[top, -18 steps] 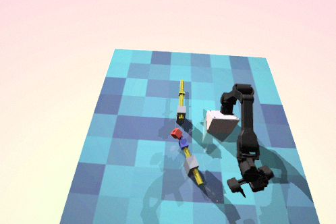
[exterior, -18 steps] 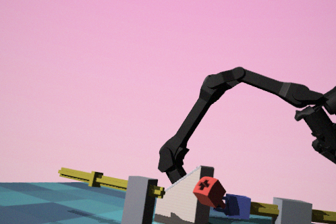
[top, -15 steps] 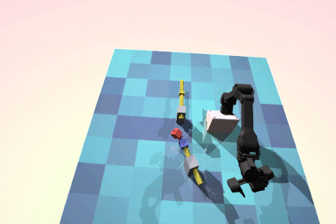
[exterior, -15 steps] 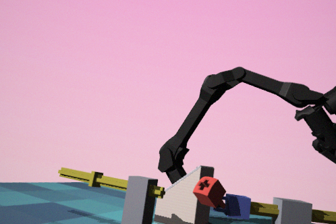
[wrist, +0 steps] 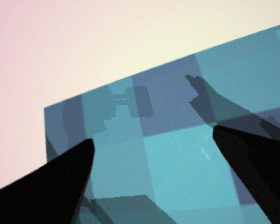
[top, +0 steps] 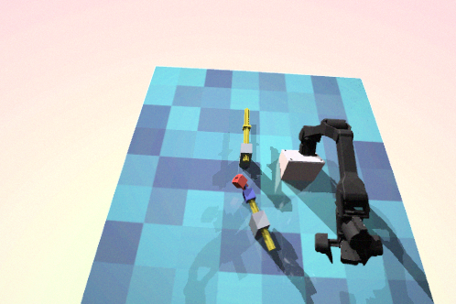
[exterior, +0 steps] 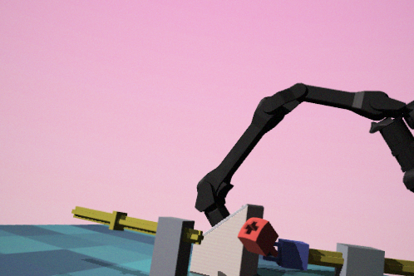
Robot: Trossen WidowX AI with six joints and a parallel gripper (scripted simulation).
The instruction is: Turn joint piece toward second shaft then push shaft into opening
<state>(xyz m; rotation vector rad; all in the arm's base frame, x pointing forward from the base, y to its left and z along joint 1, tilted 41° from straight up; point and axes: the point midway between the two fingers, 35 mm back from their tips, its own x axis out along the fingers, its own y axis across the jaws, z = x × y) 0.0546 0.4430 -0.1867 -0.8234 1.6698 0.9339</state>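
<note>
Now: gripper tip 29 cm short of the red joint piece, 36 cm to the left of it and 11 cm above it.
</note>
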